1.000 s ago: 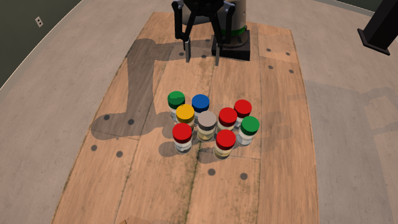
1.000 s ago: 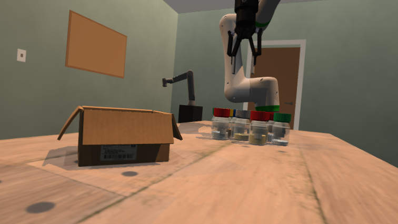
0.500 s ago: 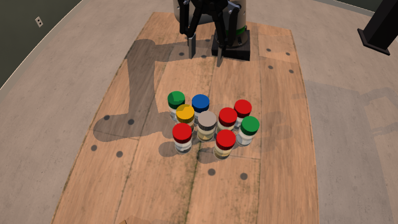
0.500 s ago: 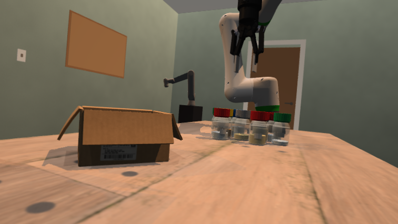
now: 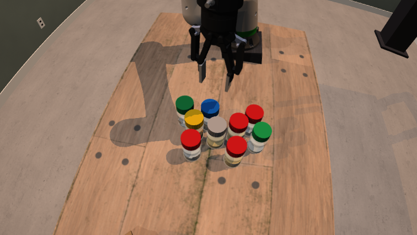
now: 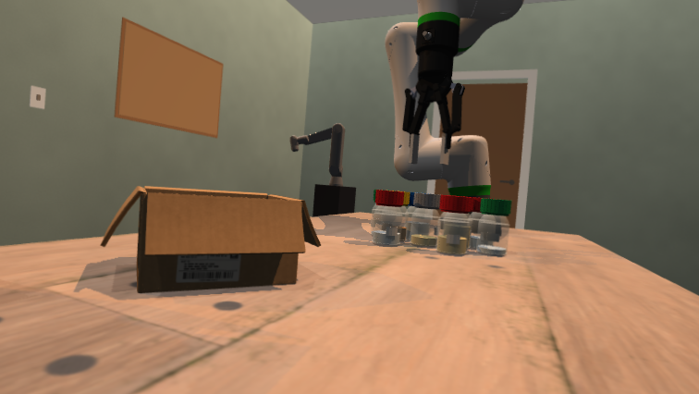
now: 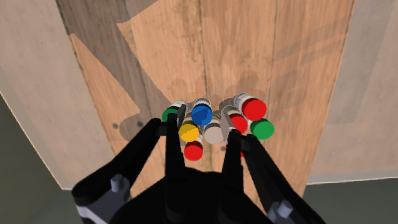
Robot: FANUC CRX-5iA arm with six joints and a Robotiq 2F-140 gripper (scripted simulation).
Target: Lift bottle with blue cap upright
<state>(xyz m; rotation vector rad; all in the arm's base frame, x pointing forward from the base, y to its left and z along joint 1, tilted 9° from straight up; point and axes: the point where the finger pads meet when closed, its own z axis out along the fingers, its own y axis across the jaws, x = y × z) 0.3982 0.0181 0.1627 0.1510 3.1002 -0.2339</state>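
Now: the blue-capped bottle 150 mm below my hand and 30 mm ahead of it. The rest, counted from my hand: grey-capped bottle: 150 mm below, 80 mm ahead, 40 mm to the left; then yellow-capped bottle: 150 mm below, 80 mm ahead, 30 mm to the right.
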